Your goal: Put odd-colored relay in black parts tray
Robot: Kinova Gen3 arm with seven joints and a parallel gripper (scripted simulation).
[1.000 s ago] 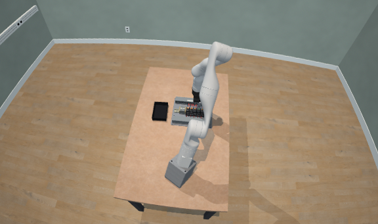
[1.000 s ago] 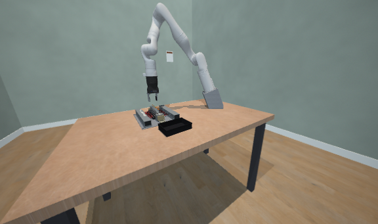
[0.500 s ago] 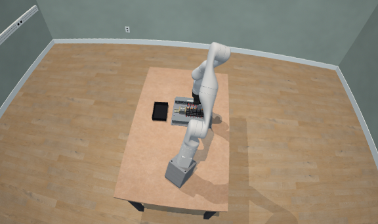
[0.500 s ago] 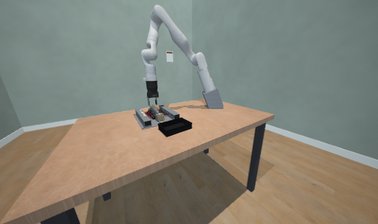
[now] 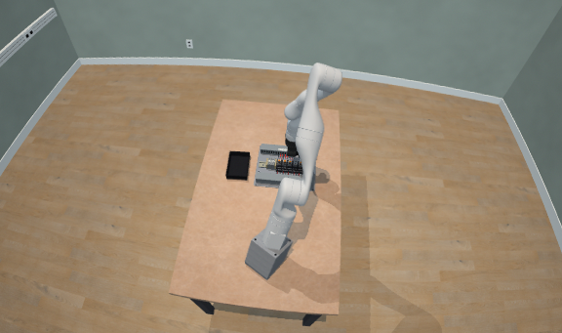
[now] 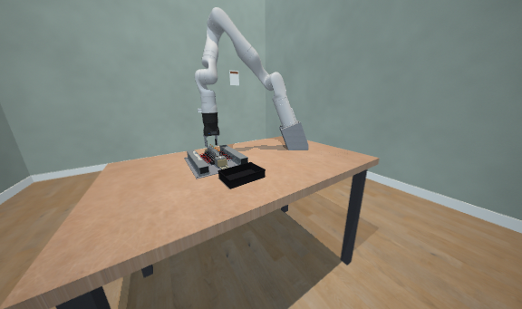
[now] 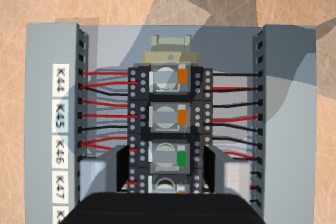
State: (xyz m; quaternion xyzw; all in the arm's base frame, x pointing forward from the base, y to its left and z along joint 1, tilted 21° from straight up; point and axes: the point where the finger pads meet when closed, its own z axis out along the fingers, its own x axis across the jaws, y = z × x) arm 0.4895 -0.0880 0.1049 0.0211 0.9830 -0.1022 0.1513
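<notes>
Now: the relay panel 5 cm to the left of my hand and 7 cm below it. From my hand the other things lie so: black parts tray 1 cm behind, 30 cm to the left, 8 cm below.
</notes>
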